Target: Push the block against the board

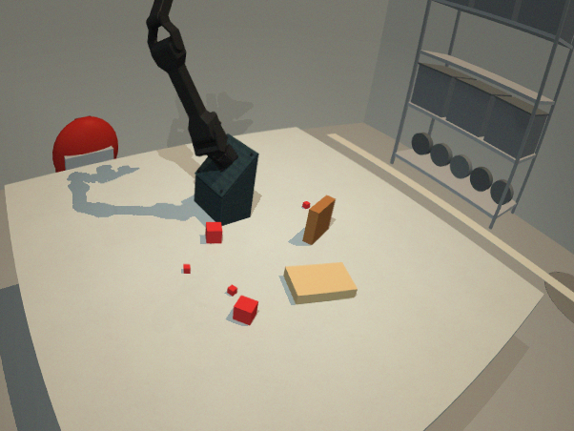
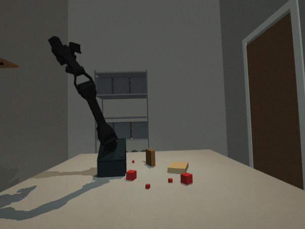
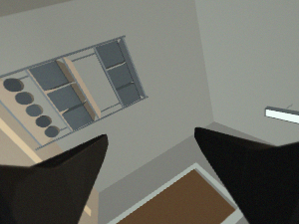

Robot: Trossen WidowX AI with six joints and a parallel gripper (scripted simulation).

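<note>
Now: the brown square block 68 cm below my gripper tip, 45 cm ahead of it and 11 cm to the left of it. Round my gripper tip: tan board: 72 cm below, 64 cm ahead.
</note>
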